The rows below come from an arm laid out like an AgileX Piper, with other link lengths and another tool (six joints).
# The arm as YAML. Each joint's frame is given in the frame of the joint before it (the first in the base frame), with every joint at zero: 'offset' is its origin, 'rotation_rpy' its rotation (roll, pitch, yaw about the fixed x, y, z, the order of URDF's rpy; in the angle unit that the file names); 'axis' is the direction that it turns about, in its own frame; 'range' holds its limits. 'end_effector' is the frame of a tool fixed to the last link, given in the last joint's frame.
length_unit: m
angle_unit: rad
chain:
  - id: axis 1
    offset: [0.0, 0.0, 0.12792]
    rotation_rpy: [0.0, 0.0, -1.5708]
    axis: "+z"
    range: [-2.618, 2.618]
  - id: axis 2
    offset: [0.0, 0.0, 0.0]
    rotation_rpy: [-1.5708, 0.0, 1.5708]
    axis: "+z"
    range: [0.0, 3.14]
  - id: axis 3
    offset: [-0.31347, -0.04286, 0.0]
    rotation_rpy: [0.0, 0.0, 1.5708]
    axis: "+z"
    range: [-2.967, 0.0]
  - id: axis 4
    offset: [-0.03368, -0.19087, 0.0]
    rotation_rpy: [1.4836, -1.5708, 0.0]
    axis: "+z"
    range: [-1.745, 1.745]
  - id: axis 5
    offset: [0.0, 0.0, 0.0]
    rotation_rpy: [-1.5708, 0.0, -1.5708]
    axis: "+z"
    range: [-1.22, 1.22]
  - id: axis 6
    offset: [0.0, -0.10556, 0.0]
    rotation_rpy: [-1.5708, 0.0, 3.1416]
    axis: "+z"
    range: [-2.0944, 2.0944]
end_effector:
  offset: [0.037, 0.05, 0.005]
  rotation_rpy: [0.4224, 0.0, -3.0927]
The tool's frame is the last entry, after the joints.
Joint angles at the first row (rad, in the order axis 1, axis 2, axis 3, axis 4, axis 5, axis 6):
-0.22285, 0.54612, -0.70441, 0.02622, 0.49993, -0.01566
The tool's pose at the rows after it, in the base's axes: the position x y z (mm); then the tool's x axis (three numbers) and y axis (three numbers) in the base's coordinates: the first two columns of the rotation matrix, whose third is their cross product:
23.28, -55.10, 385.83, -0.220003, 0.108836, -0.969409, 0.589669, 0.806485, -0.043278
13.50, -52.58, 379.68, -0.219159, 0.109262, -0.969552, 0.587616, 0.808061, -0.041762
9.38, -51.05, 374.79, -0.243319, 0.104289, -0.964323, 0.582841, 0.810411, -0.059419
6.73, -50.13, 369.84, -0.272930, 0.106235, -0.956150, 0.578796, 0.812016, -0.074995
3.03, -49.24, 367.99, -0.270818, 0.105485, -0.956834, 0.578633, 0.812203, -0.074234
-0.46, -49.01, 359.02, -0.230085, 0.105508, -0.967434, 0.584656, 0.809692, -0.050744
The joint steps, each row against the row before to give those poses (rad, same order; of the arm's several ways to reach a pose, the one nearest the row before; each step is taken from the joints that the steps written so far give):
0.00001, -0.08721, 0.04164, 0.00445, 0.03178, -0.00210
-0.00004, -0.04535, 0.01255, 0.00380, 0.03194, -0.00211
0.00005, -0.02091, 0.00379, 0.00120, 0.04034, -0.01041
-0.00002, -0.01330, 0.00151, 0.00004, 0.04230, -0.00381
-0.00001, -0.01691, 0.00235, 0.00003, 0.01221, -0.00002
0.00004, -0.03352, 0.05638, -0.00009, -0.06413, 0.00777

